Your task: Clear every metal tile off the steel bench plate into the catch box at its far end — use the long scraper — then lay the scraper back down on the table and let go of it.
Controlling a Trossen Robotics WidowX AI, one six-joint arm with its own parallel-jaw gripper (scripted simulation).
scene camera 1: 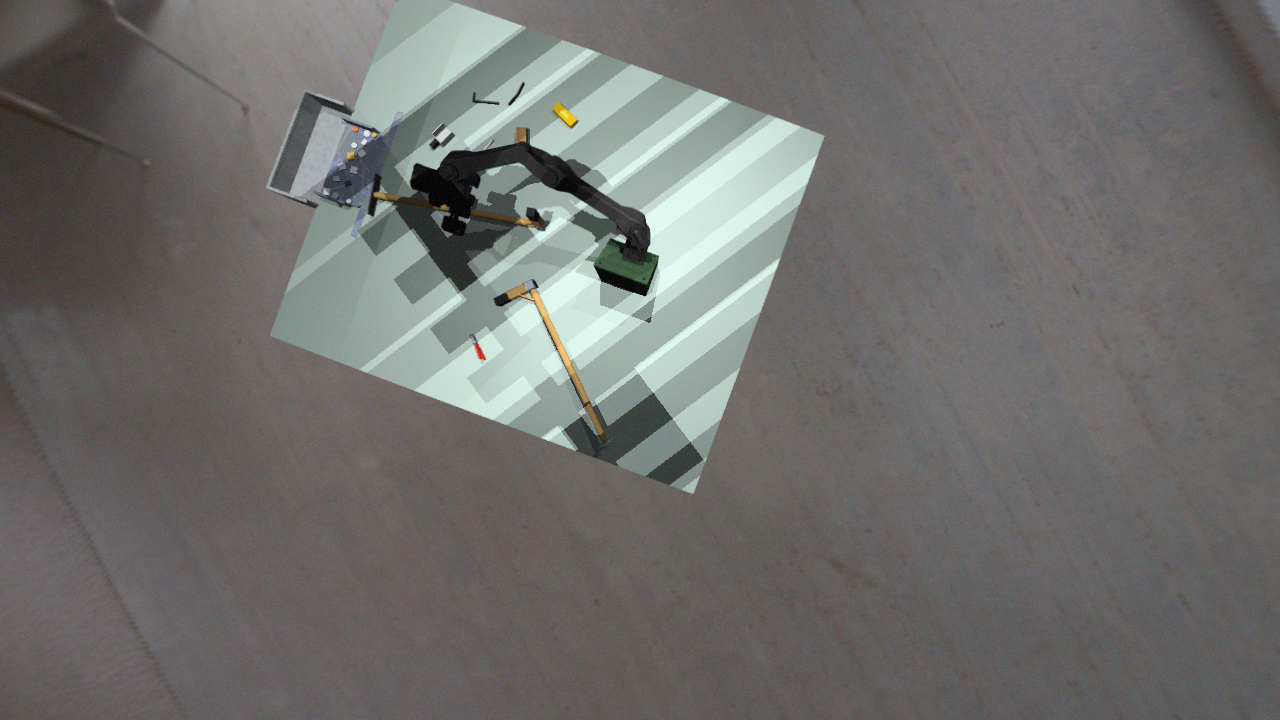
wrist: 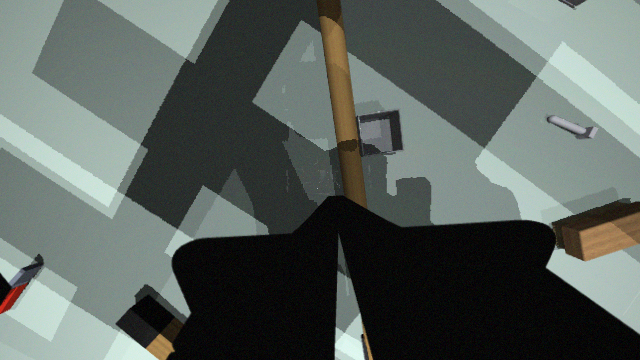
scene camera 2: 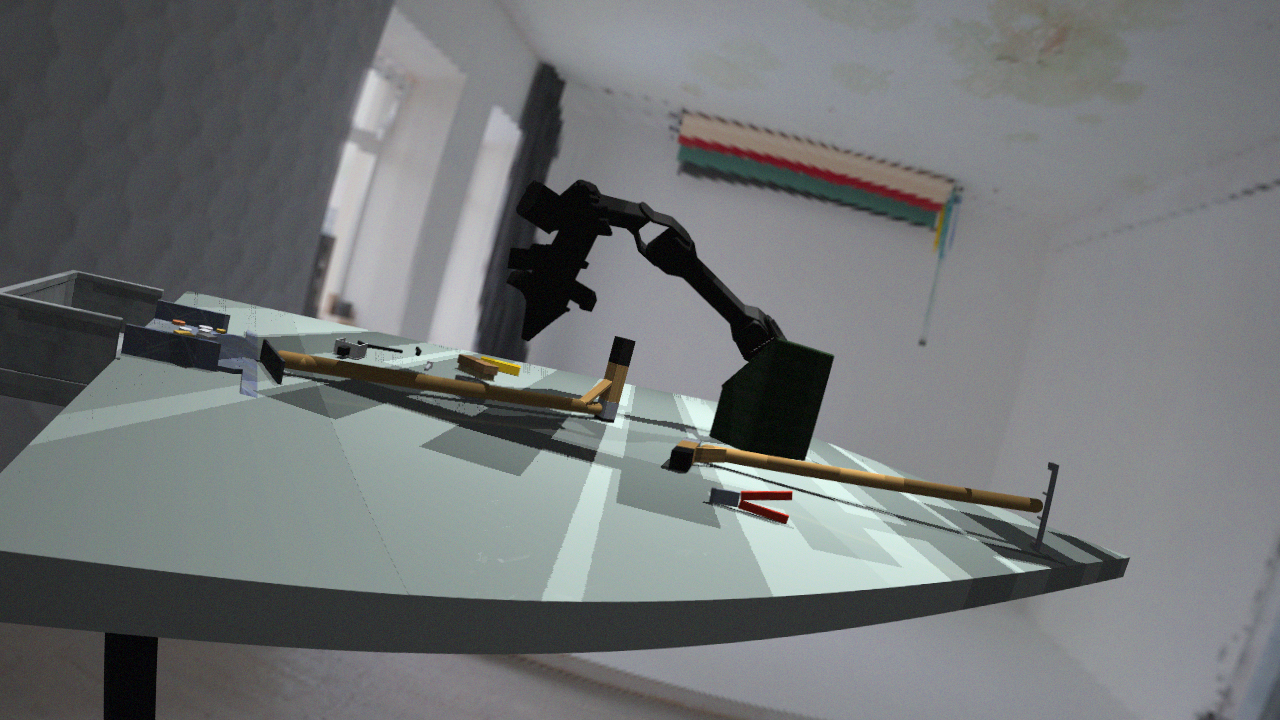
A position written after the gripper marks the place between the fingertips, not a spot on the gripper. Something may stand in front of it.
The gripper (scene camera 2: 524,340) is shut, with nothing in its grasp. Further things: a wooden block (scene camera 2: 471,365), a long scraper (scene camera 2: 609,390) and a small grey box (wrist: 381,132).
The long scraper also shows in scene camera 1 (scene camera 1: 375,194). The gripper shows as well in scene camera 1 (scene camera 1: 466,211) and in the wrist view (wrist: 335,203).
